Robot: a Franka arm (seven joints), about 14 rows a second.
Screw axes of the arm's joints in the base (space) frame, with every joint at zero. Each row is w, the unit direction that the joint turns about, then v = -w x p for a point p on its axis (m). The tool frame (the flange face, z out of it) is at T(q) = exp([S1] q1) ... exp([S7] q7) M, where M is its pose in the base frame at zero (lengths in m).
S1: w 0 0 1 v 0 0 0
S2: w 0 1 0 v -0.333 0 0
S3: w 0 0 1 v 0 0 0
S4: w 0 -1 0 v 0.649 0 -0.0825
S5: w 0 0 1 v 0 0 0
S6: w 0 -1 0 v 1.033 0 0
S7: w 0 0 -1 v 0 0.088 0
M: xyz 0.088 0 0.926 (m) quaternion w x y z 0 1 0 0
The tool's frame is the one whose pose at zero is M.
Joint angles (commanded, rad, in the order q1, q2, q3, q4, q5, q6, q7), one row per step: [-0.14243 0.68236 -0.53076 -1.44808 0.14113 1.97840 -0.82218]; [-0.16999 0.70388 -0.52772 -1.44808 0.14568 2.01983 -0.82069]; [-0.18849 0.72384 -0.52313 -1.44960 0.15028 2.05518 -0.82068]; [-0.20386 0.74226 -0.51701 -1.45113 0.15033 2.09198 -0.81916]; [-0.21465 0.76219 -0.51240 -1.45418 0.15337 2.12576 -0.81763]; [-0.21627 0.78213 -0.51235 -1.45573 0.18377 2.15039 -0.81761]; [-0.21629 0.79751 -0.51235 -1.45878 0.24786 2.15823 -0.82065]
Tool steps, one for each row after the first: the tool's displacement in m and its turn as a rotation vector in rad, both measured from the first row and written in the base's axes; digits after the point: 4 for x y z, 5 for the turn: [-0.0058 -0.0169 -0.0112 -0.01655 -0.01435 -0.02043]; [-0.0092 -0.0273 -0.0229 -0.02773 -0.02411 -0.03092]; [-0.0112 -0.0354 -0.0337 -0.04198 -0.03411 -0.03608]; [-0.0128 -0.0410 -0.0461 -0.05235 -0.04073 -0.04035]; [-0.0120 -0.0420 -0.0581 -0.04493 -0.05711 -0.05384]; [-0.0117 -0.0402 -0.0693 -0.00843 -0.08340 -0.08651]
